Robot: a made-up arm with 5 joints.
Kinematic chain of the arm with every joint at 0, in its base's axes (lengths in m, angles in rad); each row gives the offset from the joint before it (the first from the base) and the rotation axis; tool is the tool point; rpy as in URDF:
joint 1: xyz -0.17 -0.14 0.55 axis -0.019 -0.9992 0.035
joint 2: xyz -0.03 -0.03 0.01 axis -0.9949 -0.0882 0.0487
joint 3: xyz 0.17 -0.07 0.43 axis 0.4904 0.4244 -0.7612
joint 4: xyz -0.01 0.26 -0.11 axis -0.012 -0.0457 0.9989
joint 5: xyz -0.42 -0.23 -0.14 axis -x
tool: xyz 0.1 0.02 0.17 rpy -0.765 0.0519 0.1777
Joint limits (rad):
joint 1: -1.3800..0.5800
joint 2: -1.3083..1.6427
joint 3: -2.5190..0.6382
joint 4: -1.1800..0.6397
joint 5: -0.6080..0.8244
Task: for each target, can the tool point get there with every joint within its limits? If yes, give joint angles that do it. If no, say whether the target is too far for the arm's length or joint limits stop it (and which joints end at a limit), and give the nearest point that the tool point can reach.
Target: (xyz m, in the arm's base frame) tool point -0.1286 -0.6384 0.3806
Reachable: yes | joints 0.1810 -0.7397 -1.7482 -0.6271 -0.1185
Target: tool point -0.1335 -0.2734 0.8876
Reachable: yes | joints -1.0862 -0.9594 -0.5918 -0.8295 0.1863
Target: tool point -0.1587 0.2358 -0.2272
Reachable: no: joint limits stop it (at a limit: joint 2, joint 4, joint 5) | nearest point -0.1596 0.2590 0.0187 | short by 0.247 m
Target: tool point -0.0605 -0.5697 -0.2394
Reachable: no: joint limits stop it (at a limit: joint 2, joint 3, joint 5) | nearest point -0.0852 -0.5335 -0.0668 | short by 0.178 m
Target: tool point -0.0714 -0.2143 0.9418
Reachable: yes | joints -0.8677 -0.8508 -0.3350 -0.7918 0.4263
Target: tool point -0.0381 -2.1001 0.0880
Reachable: no: too far | nearest point -0.0652 -0.8496 0.2039 | short by 1.256 m
